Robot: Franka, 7 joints.
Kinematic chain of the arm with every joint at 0, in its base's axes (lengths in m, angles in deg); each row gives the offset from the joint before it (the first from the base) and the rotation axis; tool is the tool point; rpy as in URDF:
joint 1: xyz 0 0 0.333 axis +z
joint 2: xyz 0 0 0 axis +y
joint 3: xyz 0 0 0.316 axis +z
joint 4: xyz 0.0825 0 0 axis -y
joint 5: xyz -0.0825 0 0.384 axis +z
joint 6: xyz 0 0 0 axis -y
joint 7: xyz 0.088 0 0 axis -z
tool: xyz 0 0 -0.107 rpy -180 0 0
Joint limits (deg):
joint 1: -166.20..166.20
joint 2: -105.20..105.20
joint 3: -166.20..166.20
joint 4: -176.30..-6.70
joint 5: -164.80..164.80
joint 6: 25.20..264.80
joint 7: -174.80..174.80
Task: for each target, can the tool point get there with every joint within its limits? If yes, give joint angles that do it. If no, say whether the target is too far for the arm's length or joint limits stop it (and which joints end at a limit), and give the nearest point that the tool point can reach.
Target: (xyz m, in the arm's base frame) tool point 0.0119 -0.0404 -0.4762
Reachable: no: joint limits stop it (at a limit: joint 2) | nearest point 0.0276 -0.0937 -0.3273 | short by 0.159 m
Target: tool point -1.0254 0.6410 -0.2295
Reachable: no: too far | nearest point -0.6596 0.4123 -0.0288 | short by 0.476 m
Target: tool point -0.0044 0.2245 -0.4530
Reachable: no: joint limits stop it (at a limit: joint 2) | nearest point -0.0046 0.2334 -0.3584 | short by 0.095 m
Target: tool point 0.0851 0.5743 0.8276
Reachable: yes | joints 62.37 33.84 20.50 -42.43 122.79 56.57 37.33
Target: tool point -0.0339 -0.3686 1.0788
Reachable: yes | joints -55.31 23.52 -118.49 -25.35 85.14 104.89 33.29
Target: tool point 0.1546 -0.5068 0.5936
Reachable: yes | joints 34.19 23.32 -125.87 -118.23 -78.97 185.58 134.66
